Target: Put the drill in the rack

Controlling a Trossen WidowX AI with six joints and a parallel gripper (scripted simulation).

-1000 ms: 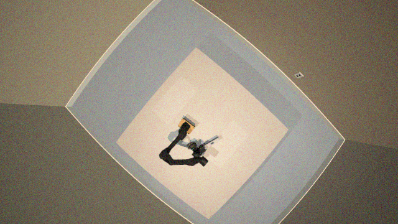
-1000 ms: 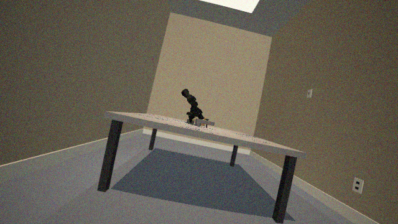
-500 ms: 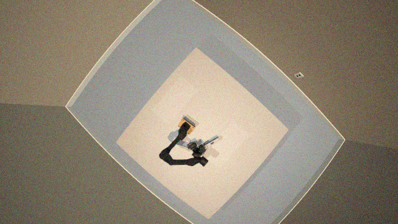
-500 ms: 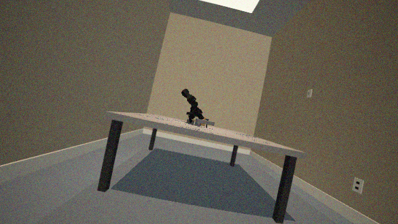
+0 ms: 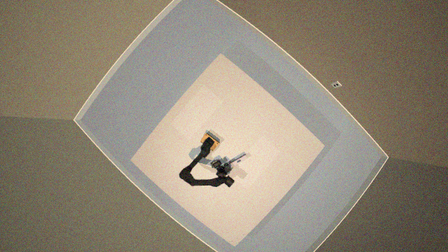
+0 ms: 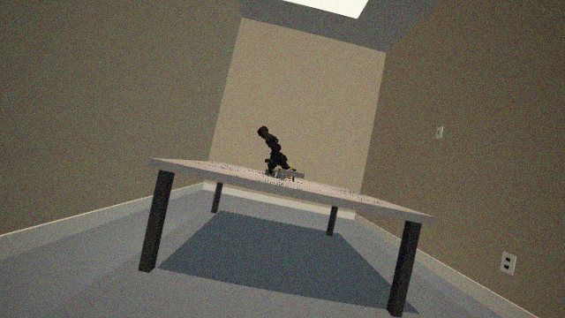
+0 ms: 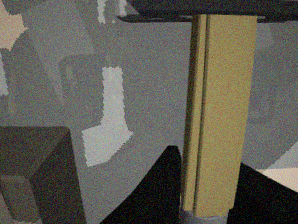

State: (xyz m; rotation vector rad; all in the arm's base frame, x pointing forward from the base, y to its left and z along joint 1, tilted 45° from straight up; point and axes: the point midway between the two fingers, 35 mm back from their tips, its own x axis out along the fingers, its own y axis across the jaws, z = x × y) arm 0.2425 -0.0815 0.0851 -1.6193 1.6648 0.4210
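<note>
Now: gripper tip 10 mm short of the olive-yellow drill, 40 mm to the right of it and 30 mm below it. From my gripper tip the other things lie so: grey rack 80 mm behind, 10 mm above.
</note>
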